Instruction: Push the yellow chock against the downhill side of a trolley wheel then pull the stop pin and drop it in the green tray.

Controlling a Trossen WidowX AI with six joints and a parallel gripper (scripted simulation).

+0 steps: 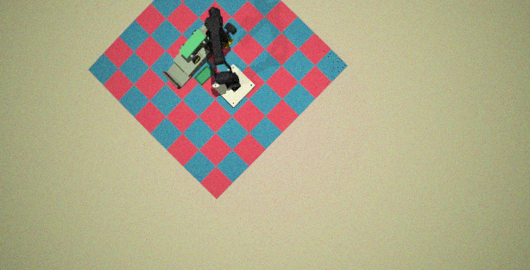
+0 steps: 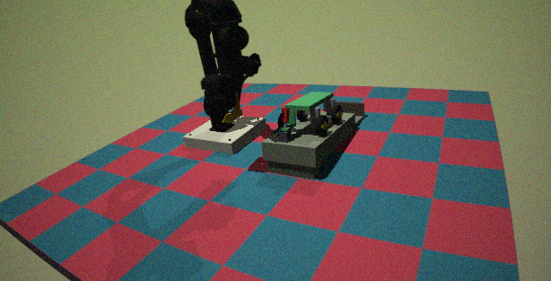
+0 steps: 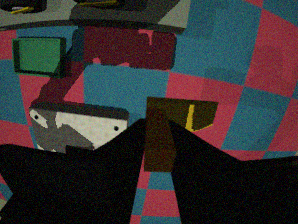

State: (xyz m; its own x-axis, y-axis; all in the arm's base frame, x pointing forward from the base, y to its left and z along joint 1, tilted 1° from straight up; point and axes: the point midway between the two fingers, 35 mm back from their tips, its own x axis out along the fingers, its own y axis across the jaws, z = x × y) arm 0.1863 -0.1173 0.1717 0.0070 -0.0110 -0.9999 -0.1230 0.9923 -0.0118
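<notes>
The red-headed stop pin lies 140 mm ahead of my gripper tip, 20 mm to the left of it and 40 mm below it. The rest, counted from my gripper tip: yellow chock 20 mm to the right, 10 mm below; green-topped trolley 150 mm ahead, 140 mm to the left, 60 mm below; green tray 10 mm ahead, 230 mm to the left, 180 mm below.
</notes>
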